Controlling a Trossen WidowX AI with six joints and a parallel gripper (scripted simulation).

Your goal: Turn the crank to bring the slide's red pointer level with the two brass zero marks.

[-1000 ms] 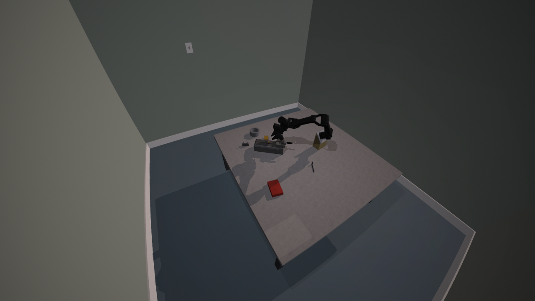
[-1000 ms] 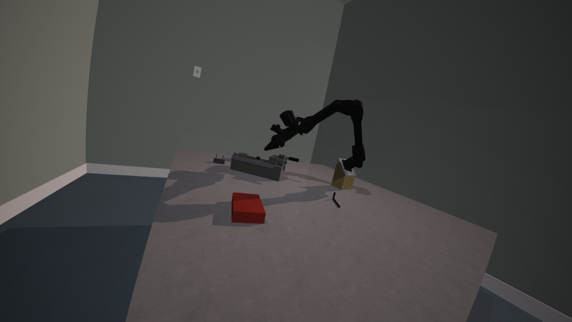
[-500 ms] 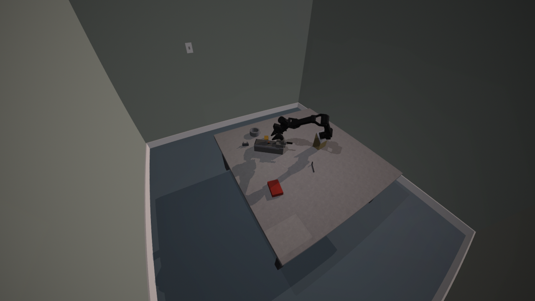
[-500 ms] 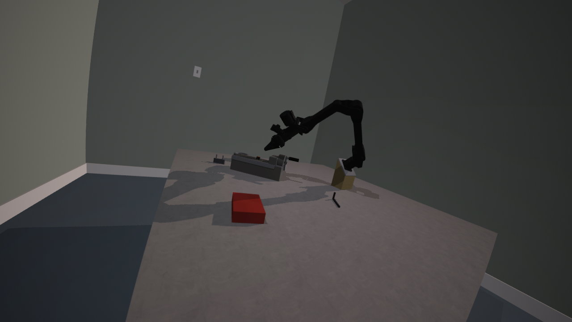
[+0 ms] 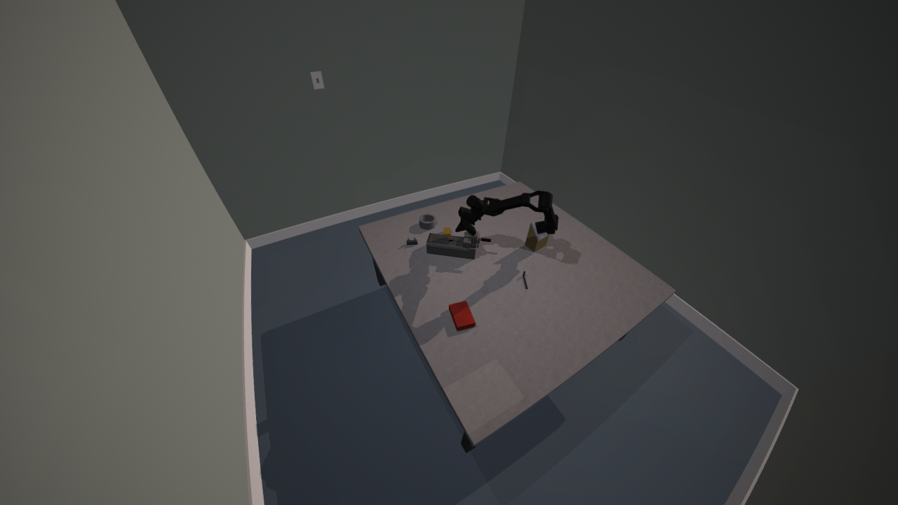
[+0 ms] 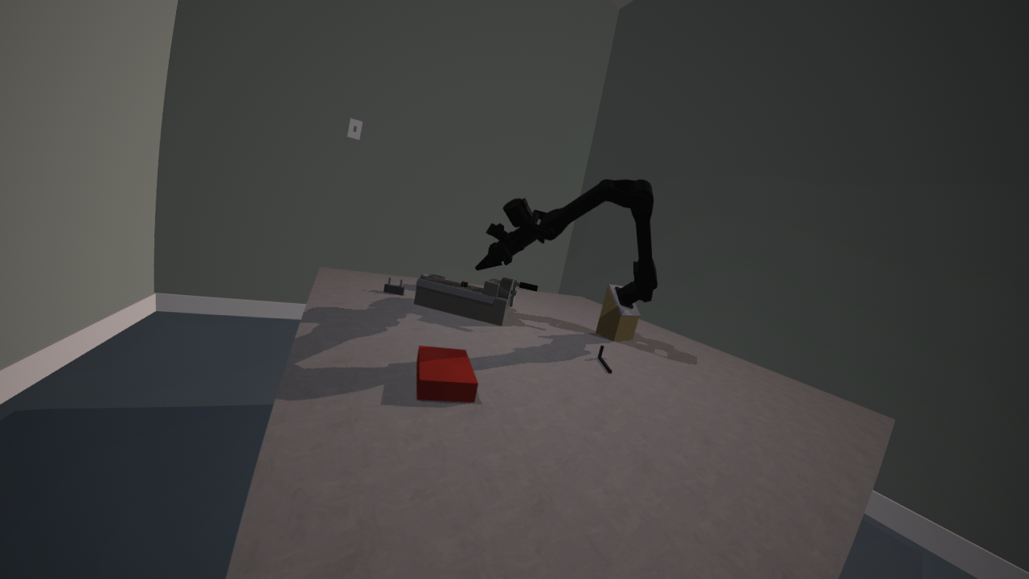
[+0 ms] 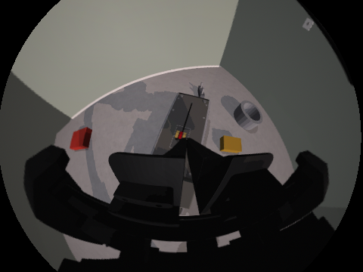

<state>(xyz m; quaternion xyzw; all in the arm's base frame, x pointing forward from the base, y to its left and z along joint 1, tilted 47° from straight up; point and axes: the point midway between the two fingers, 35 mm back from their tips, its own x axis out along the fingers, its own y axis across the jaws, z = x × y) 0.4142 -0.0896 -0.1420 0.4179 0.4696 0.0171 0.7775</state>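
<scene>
Right now my gripper tip is 50 mm above the red pointer and 20 mm short of it. The rest, counted from my gripper tip: dark clip 190 mm ahead, 150 mm to the right, 110 mm below; then black crank handle 120 mm to the left, 110 mm behind, 10 mm below; then yellow block 140 mm to the right, 120 mm below, 30 mm behind.
</scene>
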